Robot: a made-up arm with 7 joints.
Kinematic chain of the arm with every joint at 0, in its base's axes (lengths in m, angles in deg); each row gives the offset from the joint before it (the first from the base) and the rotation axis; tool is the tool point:
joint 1: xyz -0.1 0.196 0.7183 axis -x
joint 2: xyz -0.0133 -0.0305 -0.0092 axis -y
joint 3: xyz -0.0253 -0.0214 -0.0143 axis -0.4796 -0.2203 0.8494
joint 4: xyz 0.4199 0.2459 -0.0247 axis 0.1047 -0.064 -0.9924
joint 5: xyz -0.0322 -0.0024 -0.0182 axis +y
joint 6: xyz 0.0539 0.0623 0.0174 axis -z
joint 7: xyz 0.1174 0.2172 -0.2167 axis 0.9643 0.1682 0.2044
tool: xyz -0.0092 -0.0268 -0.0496
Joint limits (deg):
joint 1: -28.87..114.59
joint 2: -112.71..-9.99
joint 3: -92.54..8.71
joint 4: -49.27..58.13
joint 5: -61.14..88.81
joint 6: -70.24..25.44
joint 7: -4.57..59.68
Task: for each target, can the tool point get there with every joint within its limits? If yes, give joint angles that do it. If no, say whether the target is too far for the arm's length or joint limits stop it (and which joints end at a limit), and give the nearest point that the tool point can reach.
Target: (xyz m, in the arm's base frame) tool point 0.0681 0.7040 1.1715
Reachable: no: joint limits stop it (at a limit: joint 1, joint 2, joint 3, joint 5, joint 6, joint 7) | nearest point 0.0937 0.7012 1.0056 | short by 0.168 m
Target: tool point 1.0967 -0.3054 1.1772
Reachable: no: too far | nearest point 0.6460 -0.1398 1.0256 | short by 0.504 m
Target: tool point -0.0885 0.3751 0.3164
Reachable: yes | joints 27.72 -77.47 -27.68 -5.07 63.02 -61.30 5.75
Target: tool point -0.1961 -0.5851 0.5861
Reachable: yes | joints 77.59 -75.56 -68.58 32.98 12.67 -41.61 51.59
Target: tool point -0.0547 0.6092 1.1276
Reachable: no: joint limits stop it (at a limit: joint 1, joint 2, joint 3, joint 5, joint 6, joint 7) | nearest point -0.0169 0.6274 0.9785 | short by 0.155 m
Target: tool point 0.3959 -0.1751 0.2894
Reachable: yes | joints 49.15 -22.22 -58.87 5.96 22.19 0.29 32.43
